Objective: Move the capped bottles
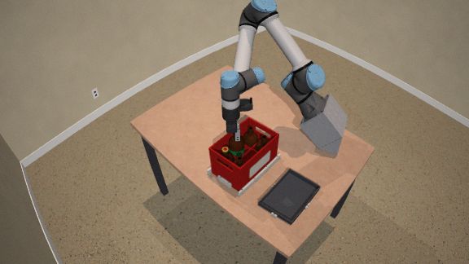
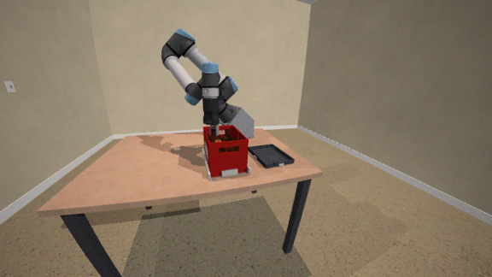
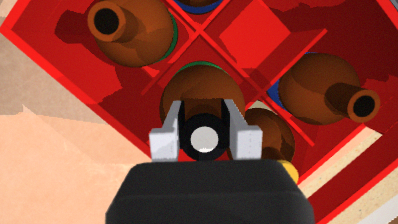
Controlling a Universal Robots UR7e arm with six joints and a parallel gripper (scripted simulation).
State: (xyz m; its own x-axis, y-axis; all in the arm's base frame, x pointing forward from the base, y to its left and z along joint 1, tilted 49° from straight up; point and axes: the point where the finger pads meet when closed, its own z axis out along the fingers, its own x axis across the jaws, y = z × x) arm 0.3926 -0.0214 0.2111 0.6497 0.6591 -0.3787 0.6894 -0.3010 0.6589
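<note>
My hand is 6 cm above the white-capped bottle. Also, from my hand: dark tray: 33 cm to the left, 17 cm below; then red crate: 4 cm to the left, 10 cm below.
</note>
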